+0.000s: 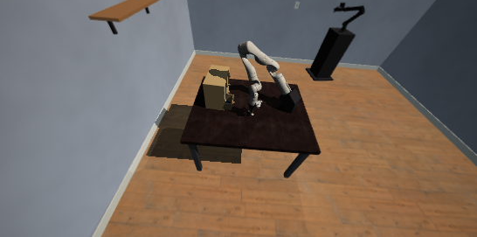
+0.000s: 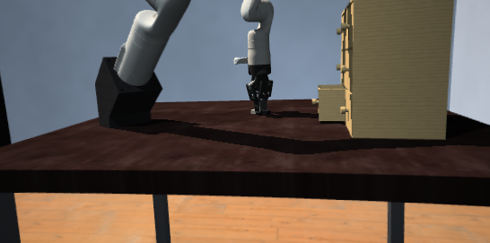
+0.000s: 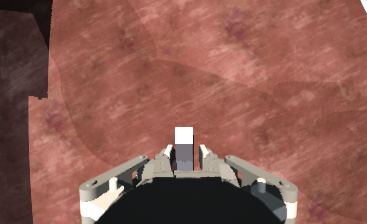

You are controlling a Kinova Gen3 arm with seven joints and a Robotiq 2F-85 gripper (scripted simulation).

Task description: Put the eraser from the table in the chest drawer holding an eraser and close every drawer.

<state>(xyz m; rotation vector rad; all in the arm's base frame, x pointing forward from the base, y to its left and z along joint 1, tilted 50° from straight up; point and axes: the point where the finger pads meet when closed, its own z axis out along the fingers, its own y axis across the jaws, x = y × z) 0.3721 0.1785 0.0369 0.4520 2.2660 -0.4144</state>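
Right now my hand is 1 cm past the white eraser and 2 cm above it. From my hand the other things lie so: blue eraser 22 cm ahead, 17 cm to the right, 1 cm below.
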